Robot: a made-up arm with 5 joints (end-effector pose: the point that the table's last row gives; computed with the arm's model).
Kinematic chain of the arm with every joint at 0, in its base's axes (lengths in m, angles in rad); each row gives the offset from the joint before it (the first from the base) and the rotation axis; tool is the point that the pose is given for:
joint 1: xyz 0 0 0.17 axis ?
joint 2: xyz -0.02 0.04 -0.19 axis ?
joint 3: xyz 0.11 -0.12 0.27 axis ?
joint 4: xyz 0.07 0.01 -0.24 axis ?
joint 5: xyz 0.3 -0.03 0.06 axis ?
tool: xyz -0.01 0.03 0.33
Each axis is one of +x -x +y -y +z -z.
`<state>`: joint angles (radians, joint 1 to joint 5).
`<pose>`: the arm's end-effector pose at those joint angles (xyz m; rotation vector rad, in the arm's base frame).
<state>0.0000 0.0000 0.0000 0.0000 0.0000</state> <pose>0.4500 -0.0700 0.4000 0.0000 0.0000 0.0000</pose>
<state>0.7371 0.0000 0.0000 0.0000 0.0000</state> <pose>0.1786 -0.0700 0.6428 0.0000 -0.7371 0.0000</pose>
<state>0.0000 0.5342 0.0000 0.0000 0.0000</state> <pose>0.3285 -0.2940 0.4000 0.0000 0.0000 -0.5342</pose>
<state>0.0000 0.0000 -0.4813 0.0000 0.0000</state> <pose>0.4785 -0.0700 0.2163 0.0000 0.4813 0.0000</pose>
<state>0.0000 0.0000 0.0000 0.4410 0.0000</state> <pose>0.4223 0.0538 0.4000 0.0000 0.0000 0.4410</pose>
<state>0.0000 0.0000 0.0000 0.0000 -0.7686</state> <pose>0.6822 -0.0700 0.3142 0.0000 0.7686 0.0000</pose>
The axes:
joint 1: -y
joint 2: -z
joint 3: -y
joint 4: +z
joint 5: -y

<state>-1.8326 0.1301 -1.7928 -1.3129 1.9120</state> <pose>0.1362 -0.0361 0.3707 -0.6413 1.5258 1.3051</pose>
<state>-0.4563 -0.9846 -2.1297 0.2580 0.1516</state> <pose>-0.0571 0.0734 -0.0839 -0.5731 2.3445 0.9784</pose>
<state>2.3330 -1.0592 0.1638 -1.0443 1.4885</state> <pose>-0.0496 0.1652 0.3258 -0.1584 2.3753 -0.0920</pose>
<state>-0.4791 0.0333 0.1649 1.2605 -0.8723</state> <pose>0.3662 0.4387 0.1580 -0.3614 1.0302 1.2433</pose>
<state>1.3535 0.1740 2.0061 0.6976 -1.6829</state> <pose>-0.6317 0.3184 0.4066 -0.3600 -1.5269 -0.7947</pose>
